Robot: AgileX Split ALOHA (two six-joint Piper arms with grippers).
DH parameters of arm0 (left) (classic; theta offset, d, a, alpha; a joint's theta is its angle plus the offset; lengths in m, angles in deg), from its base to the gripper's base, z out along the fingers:
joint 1: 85.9 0.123 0 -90
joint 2: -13.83 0 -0.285 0
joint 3: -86.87 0 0.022 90
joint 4: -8.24 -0.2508 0 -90
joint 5: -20.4 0 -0.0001 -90
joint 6: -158.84 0.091 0 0
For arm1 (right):
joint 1: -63.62 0.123 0 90
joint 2: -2.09 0 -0.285 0
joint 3: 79.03 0 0.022 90
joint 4: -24.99 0.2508 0 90
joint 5: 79.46 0 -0.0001 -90
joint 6: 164.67 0.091 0 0
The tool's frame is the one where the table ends.
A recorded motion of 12 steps. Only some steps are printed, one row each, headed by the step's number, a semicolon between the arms.
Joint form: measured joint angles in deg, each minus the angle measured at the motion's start. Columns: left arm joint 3, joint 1, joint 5, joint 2, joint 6, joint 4; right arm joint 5, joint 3, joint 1, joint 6, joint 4, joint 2.
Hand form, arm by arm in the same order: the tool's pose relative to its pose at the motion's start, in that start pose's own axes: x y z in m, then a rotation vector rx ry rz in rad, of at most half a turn. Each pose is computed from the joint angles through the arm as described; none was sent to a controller.
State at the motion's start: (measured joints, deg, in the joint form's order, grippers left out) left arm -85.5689 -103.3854 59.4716 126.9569 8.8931 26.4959; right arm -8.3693 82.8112 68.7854 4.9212 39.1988 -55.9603
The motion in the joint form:
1: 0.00 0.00 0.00 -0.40 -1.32 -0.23; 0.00 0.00 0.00 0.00 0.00 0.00
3: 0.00 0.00 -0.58 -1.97 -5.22 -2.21; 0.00 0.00 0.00 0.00 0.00 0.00
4: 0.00 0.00 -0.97 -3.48 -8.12 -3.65; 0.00 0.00 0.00 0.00 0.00 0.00
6: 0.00 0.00 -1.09 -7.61 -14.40 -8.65; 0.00 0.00 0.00 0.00 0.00 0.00
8: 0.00 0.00 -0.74 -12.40 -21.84 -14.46; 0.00 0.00 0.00 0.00 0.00 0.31
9: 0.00 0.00 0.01 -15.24 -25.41 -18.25; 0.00 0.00 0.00 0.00 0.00 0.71
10: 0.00 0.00 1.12 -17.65 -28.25 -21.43; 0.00 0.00 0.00 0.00 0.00 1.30
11: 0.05 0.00 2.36 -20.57 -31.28 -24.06; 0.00 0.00 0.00 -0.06 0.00 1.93
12: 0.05 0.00 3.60 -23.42 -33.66 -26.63; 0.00 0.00 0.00 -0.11 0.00 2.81
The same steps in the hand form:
1: -0.0005 -0.0002 -0.0025 -0.0040 -0.0054 -0.0186; 0.0000 0.0000 0.0000 0.0000 0.0000 0.0000
3: -0.0026 0.0005 -0.0126 -0.0342 -0.0307 -0.0547; 0.0000 0.0000 0.0000 0.0000 0.0000 0.0000
4: -0.0044 0.0006 -0.0224 -0.0566 -0.0561 -0.0811; 0.0000 0.0000 0.0000 0.0000 0.0000 0.0000
6: -0.0066 0.0007 -0.0493 -0.1209 -0.1096 -0.1129; 0.0000 0.0000 0.0000 0.0000 0.0000 0.0000
8: -0.0065 0.0000 -0.0808 -0.1918 -0.1723 -0.1569; 0.0007 0.0004 -0.0013 0.0005 -0.0052 -0.0013
9: -0.0045 -0.0005 -0.0995 -0.2372 -0.2015 -0.1674; 0.0016 0.0009 -0.0030 0.0012 -0.0120 -0.0029
10: -0.0015 -0.0012 -0.1152 -0.2756 -0.2198 -0.1764; 0.0029 0.0016 -0.0055 0.0022 -0.0220 -0.0053
11: 0.0026 -0.0032 -0.1337 -0.3089 -0.2479 -0.1969; 0.0044 0.0024 -0.0081 0.0033 -0.0326 -0.0089
12: 0.0074 -0.0052 -0.1518 -0.3436 -0.2756 -0.2090; 0.0065 0.0035 -0.0118 0.0048 -0.0475 -0.0133

